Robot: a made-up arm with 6 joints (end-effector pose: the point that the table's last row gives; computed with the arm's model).
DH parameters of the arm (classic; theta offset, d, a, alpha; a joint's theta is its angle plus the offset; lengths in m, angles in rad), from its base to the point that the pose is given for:
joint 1: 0 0.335 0 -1.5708
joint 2: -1.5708 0 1.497 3.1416
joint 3: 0 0 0 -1.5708
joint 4: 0 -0.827 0 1.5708
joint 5: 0 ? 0 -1.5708
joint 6: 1.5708 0 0 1.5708
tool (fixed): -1.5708 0 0 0
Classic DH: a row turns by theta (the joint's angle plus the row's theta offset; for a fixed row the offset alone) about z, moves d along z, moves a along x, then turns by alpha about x.
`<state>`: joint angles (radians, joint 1 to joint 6).
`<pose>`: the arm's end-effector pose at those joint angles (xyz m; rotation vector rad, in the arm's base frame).
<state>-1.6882 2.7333 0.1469 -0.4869 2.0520 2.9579</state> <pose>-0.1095 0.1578 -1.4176 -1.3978 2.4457 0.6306</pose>
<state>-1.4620 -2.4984 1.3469 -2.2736 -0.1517 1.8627</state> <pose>-0.0812 1.6001 -1.3142 2.0022 1.6664 -1.0617</pose>
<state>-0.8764 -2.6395 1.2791 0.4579 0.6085 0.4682</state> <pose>-0.9091 0.8898 -1.6025 0.3096 1.5121 0.2257</pose>
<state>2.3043 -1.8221 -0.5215 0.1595 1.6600 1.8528</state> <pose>0.9433 -0.8343 0.7658 1.1230 -0.7885 -0.7245</pose>
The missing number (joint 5, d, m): 0.144
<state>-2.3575 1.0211 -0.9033 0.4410 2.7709 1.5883</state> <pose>-0.8338 -0.6477 0.3200 -1.6504 0.9874 -2.1802</pose>
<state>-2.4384 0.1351 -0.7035 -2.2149 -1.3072 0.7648</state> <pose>-0.4543 -0.4985 1.1263 1.2581 -1.4141 -0.9049</pose>
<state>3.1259 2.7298 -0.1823 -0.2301 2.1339 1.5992</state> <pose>0.2158 0.1368 -1.1930 0.8745 1.9971 -1.5917</pose>
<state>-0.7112 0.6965 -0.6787 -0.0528 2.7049 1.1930</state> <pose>0.7498 -0.8359 0.6706 -1.4578 -0.7541 -1.3862</pose>
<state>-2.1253 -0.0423 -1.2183 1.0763 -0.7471 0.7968</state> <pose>-0.2538 -0.2801 1.1160 0.5254 2.1365 -0.1089</pose>
